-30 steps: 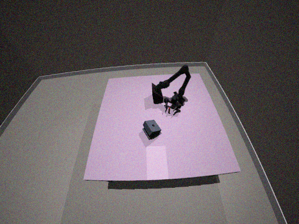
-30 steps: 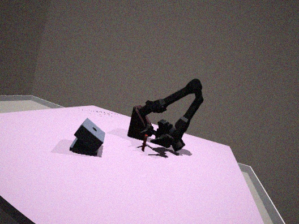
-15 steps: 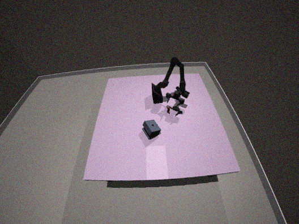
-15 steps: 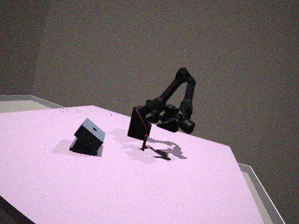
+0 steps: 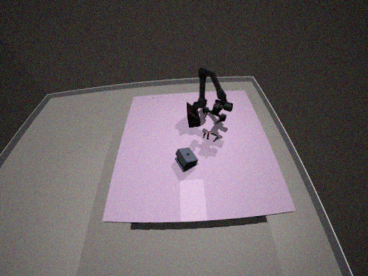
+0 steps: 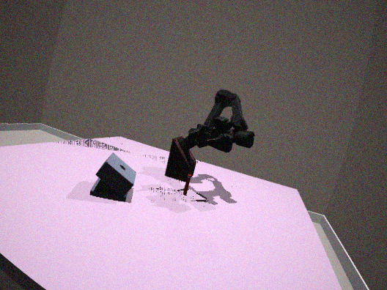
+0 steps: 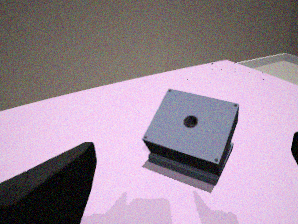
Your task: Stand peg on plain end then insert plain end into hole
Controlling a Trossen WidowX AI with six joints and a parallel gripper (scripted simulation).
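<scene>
My gripper tip is now 17 cm above the red peg and 1 cm past it. From my gripper tip the other things lie so: sloped panel (21 cm ahead, 16 cm to the right, 16 cm below).
</scene>
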